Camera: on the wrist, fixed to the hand. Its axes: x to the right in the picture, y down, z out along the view.
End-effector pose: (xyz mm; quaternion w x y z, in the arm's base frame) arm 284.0 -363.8 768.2 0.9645 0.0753 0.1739 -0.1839
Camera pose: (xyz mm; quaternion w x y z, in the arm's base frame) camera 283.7 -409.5 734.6 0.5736 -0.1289 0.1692 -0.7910
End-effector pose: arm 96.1 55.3 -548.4 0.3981 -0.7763 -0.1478 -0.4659
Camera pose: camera 70.0 63.8 -498.8 0.0870 0.4889 0.6233 0.6041
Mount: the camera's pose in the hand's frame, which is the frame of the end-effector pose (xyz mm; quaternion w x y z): 26.9 -44.9 -21.7 0.7184 -0.0611 -0.0198 -0.6926
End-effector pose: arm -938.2 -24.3 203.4 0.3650 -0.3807 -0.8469 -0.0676
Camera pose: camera -969.0 -48.3 244.5 0.1754 0.2894 -0.8752 -0.3456
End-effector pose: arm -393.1 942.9 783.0 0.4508 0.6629 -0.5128 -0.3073
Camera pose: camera -348.5 926.3 752.3 0.1414 0.7978 0.1006 -0.5775
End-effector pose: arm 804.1 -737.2 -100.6 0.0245 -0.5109 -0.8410 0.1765
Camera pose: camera 757.9 -726.6 -69.6 0.0920 0.2174 -0.9693 0.0686
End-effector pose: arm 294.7 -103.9 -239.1 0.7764 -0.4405 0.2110 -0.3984
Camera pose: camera 276.5 -150.0 -211.6 0.2591 -0.5179 -0.1445 -0.8023
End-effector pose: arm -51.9 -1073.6 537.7 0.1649 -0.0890 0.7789 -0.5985
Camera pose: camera -87.4 -1075.1 581.8 0.2861 0.6254 -0.5312 0.4948
